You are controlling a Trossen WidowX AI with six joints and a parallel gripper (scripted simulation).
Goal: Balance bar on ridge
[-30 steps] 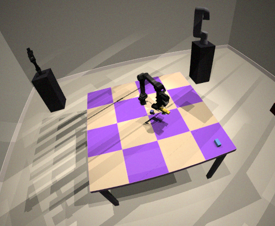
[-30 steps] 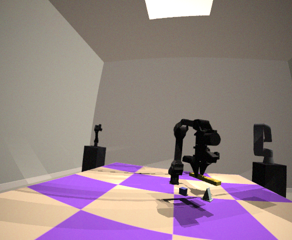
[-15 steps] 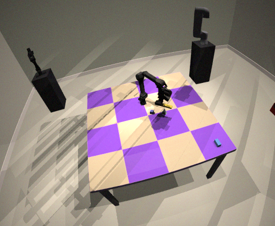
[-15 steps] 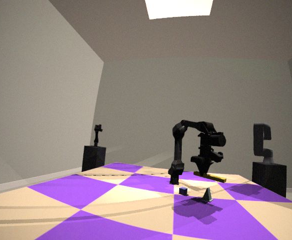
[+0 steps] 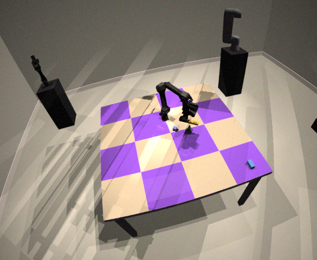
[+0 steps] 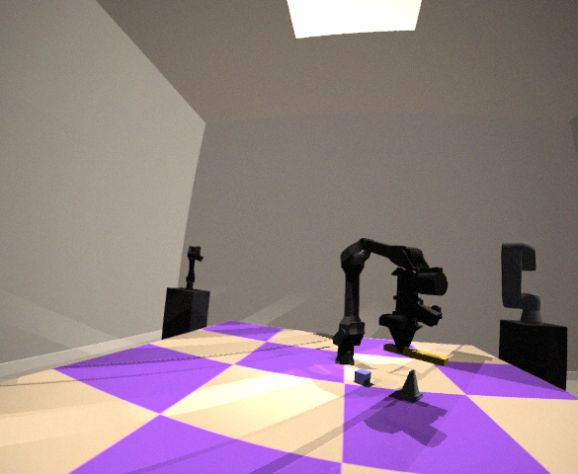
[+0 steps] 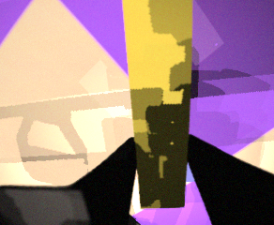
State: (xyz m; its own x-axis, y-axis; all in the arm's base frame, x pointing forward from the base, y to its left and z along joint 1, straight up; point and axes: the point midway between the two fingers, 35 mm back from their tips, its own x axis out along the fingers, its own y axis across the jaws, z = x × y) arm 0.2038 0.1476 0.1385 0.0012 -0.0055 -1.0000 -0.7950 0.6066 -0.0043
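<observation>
My gripper tip is 10 cm to the left of the dark blue cube, 9 cm above it and 2 cm past it. From my gripper tip the other things lie so: yellow bar: 2 cm to the left, 2 cm ahead; light blue block: 54 cm ahead, 35 cm to the left, 9 cm below.
</observation>
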